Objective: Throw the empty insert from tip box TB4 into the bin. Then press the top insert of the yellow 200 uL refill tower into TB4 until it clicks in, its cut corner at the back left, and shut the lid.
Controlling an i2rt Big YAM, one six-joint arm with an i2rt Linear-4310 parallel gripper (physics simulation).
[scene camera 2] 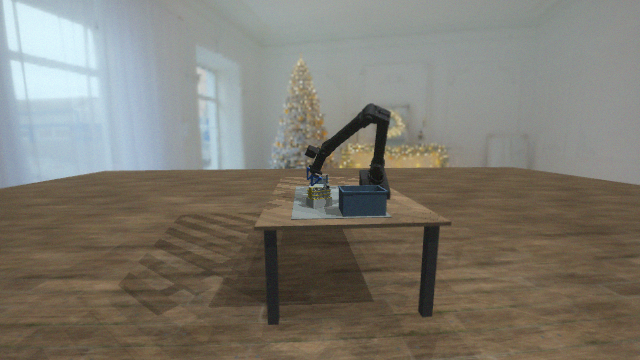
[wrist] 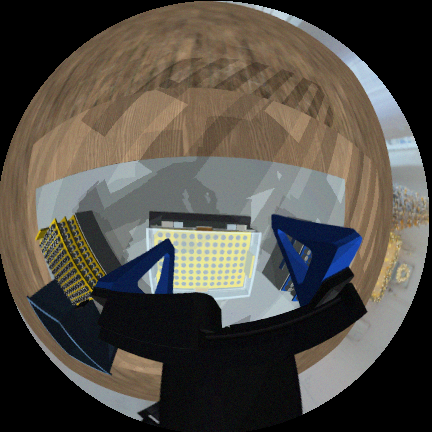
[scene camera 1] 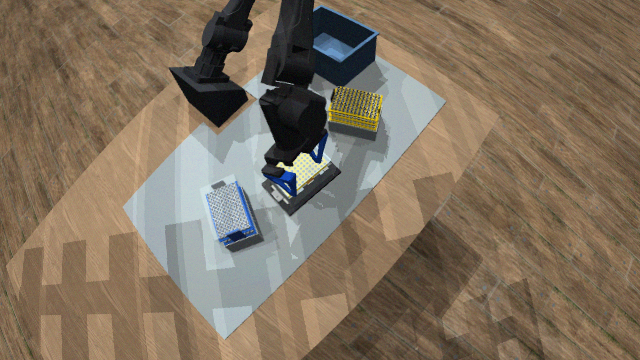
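Note:
Tip box TB4 has a clear rim [wrist: 257, 260] and sits at the middle of the mat on a dark base [scene camera 1: 312, 194] [wrist: 200, 219]. A pale yellow insert [scene camera 1: 306, 167] [wrist: 210, 257] with rows of round holes shows within the rim. Whether the clear lid covers it, I cannot tell. My gripper [scene camera 1: 306, 178] [scene camera 2: 317, 181] [wrist: 219, 232] is open and empty, its blue fingers spread over the box. The yellow refill tower [scene camera 1: 355, 107] [scene camera 2: 319, 193] [wrist: 72, 257] stands on a grey block beside TB4. The blue bin [scene camera 1: 350, 60] [scene camera 2: 363, 201] [wrist: 75, 330] stands beyond the tower.
A blue-edged rack stack [scene camera 1: 229, 210] stands on the other side of TB4 from the yellow tower. The arm's black wedge-shaped base [scene camera 1: 215, 97] stands at the mat's edge. The grey mat [scene camera 1: 200, 280] lies on the wooden table [scene camera 2: 420, 212].

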